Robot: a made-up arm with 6 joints. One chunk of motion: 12 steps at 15 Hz.
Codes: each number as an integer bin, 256 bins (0 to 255) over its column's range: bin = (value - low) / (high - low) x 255, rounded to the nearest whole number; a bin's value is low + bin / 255 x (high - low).
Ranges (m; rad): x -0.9..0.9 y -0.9..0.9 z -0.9..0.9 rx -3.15..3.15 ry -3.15..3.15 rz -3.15..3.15
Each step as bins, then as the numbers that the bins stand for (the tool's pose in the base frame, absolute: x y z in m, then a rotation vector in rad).
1 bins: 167 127 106 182 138 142
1 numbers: 0.2788 -0.0035 -0.1518 1.3465 0.2594 0.3582
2 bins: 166 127 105 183 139 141
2 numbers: 0.2718 -0.0035 -0.1588 1.3712 0.2841 0.3335
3 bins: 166 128 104 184 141 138
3 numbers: 0.2718 0.0035 -0.1659 1.3959 0.3335 0.2594
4 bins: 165 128 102 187 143 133
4 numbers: 0.2647 0.0035 -0.1800 1.4700 0.3829 0.1359
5 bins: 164 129 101 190 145 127
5 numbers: 0.2576 0.0106 -0.1871 1.5441 0.4324 -0.0124
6 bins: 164 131 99 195 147 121
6 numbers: 0.2576 0.0247 -0.2012 1.6676 0.4818 -0.1606
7 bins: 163 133 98 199 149 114
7 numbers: 0.2506 0.0388 -0.2082 1.7665 0.5312 -0.3335
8 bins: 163 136 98 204 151 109
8 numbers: 0.2506 0.0600 -0.2082 1.8900 0.5806 -0.4571
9 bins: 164 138 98 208 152 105
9 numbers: 0.2576 0.0741 -0.2082 1.9888 0.6053 -0.5559
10 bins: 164 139 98 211 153 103
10 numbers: 0.2576 0.0812 -0.2082 2.0629 0.6300 -0.6053
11 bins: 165 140 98 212 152 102
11 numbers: 0.2647 0.0882 -0.2082 2.0876 0.6053 -0.6300
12 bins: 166 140 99 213 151 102
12 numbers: 0.2718 0.0882 -0.2012 2.1124 0.5806 -0.6300
